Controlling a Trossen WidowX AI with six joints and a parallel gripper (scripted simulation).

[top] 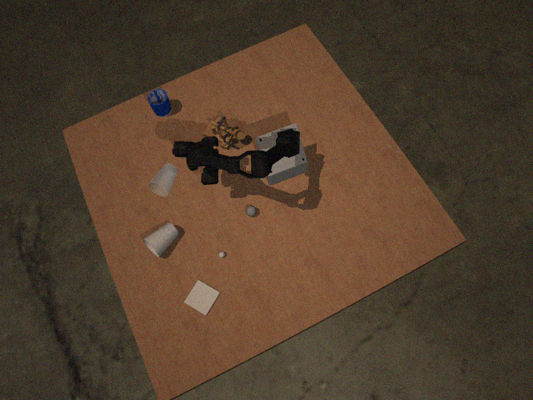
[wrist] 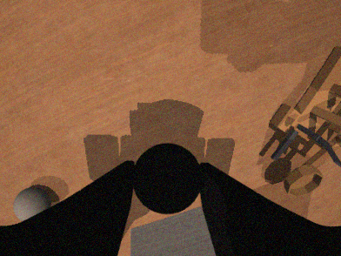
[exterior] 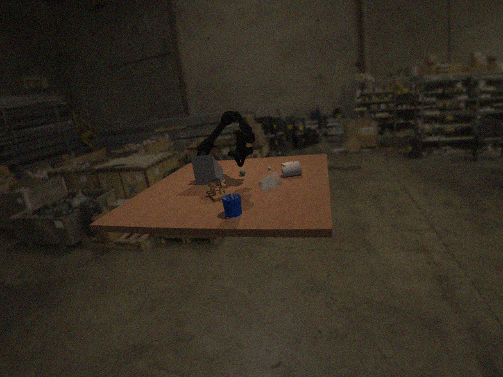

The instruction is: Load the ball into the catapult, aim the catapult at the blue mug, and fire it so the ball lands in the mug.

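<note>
My gripper tip is 190 mm to the left of the wooden catapult, 90 mm past it and 70 mm above it. Also, from my gripper tip: small white ball 310 mm to the left, 110 mm below, 80 mm ahead; grey ball 180 mm to the left, 110 mm below, 80 mm behind; black ball 10 mm above.
</note>
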